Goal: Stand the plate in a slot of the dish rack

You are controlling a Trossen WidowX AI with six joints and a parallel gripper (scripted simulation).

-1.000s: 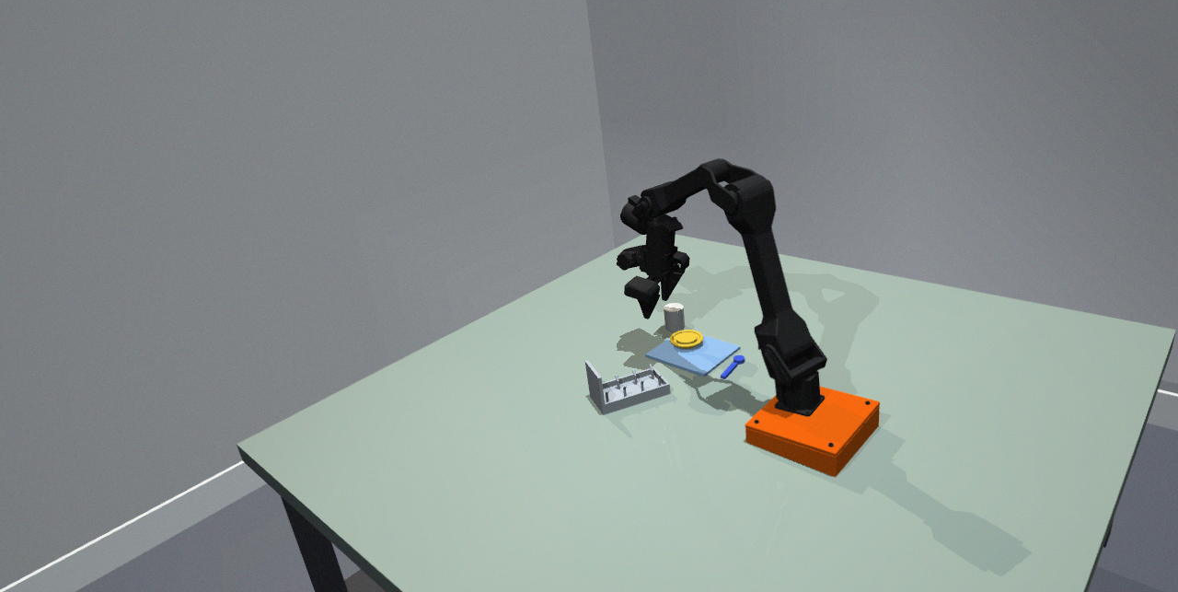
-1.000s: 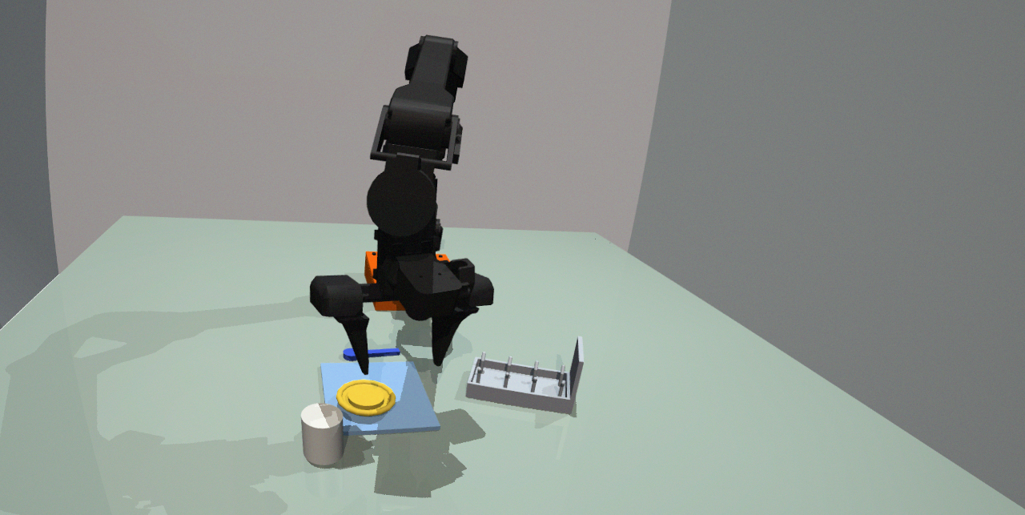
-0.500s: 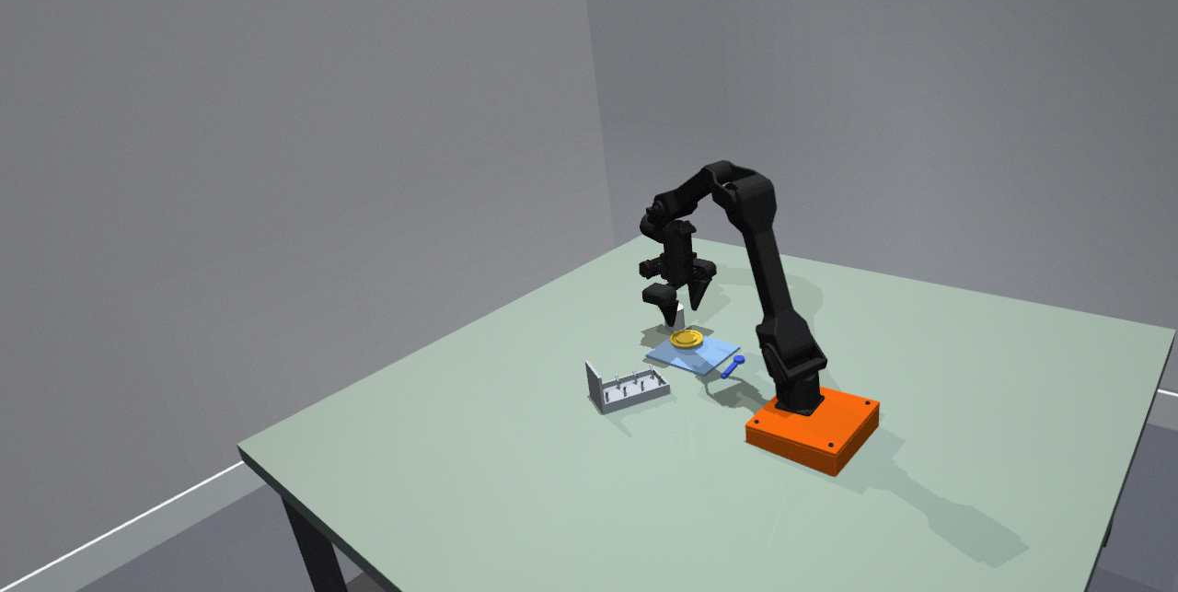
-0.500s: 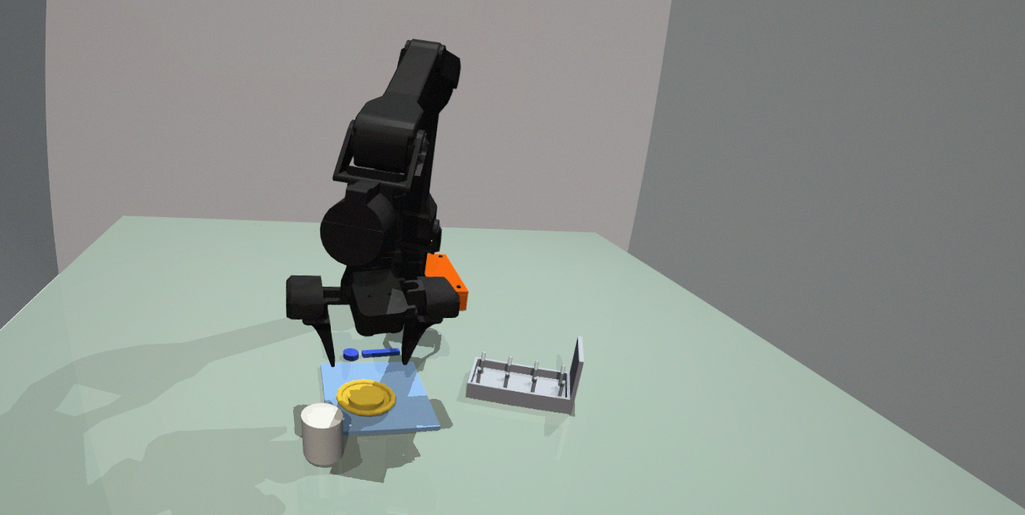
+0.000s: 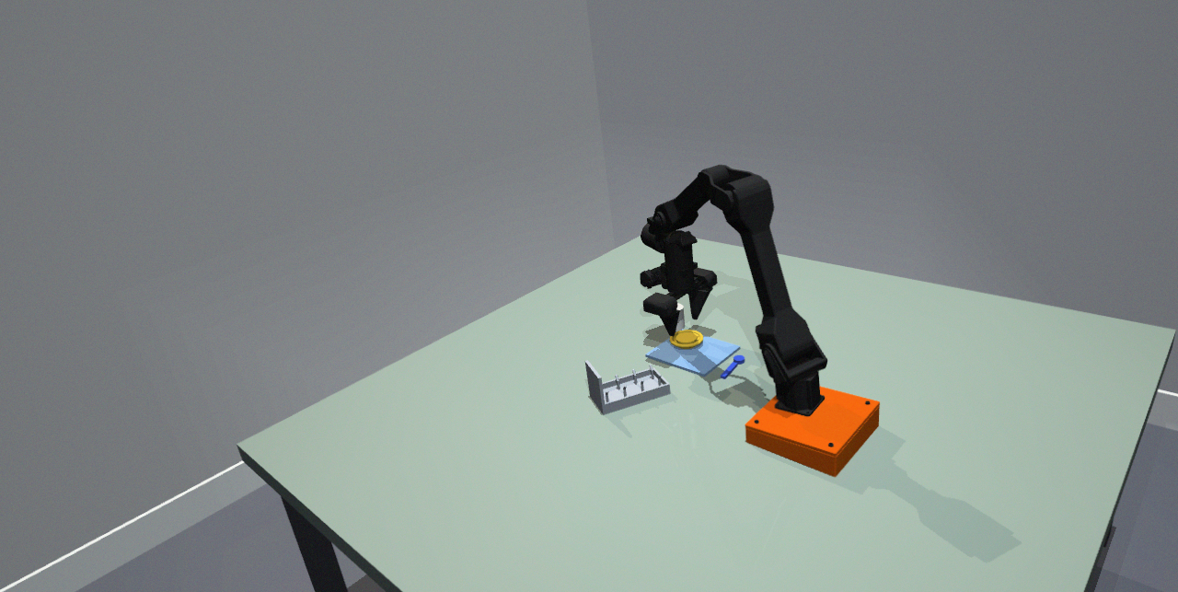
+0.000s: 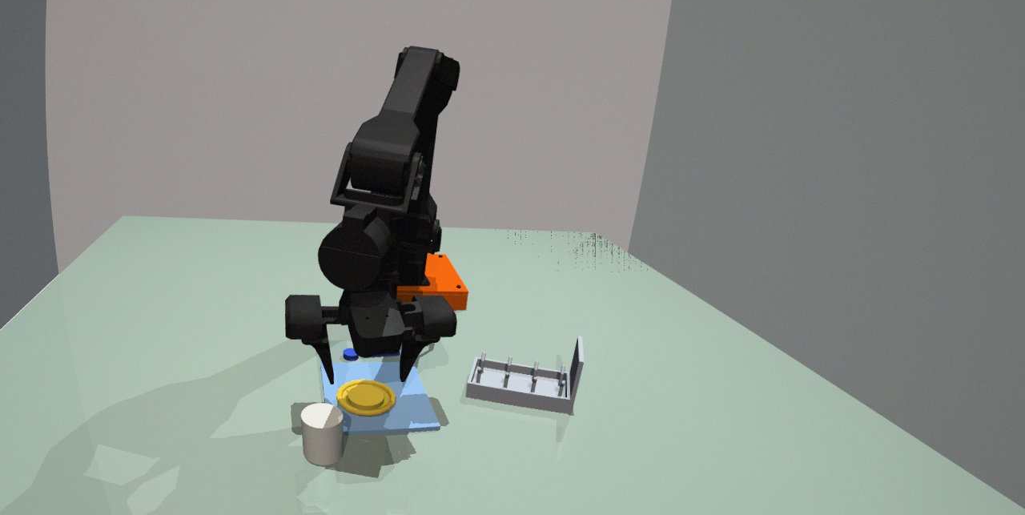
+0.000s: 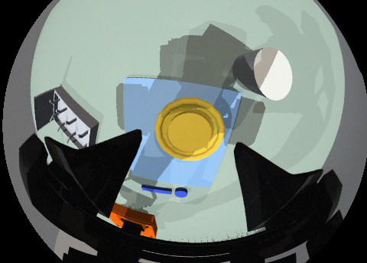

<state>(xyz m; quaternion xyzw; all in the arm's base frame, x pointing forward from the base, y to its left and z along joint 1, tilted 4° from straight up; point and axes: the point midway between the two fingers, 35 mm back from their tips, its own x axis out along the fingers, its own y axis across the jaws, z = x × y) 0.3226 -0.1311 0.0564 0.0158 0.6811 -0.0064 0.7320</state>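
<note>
Now: gripper tip 10 mm past the yellow plate and 30 mm above it. Also, from my gripper tip: white cylinder: 70 mm ahead, 60 mm to the right, 20 mm below; then blue spoon: 130 mm behind, 20 mm to the left, 40 mm below; then light blue mat: 30 mm behind, 20 mm to the left, 40 mm below.
</note>
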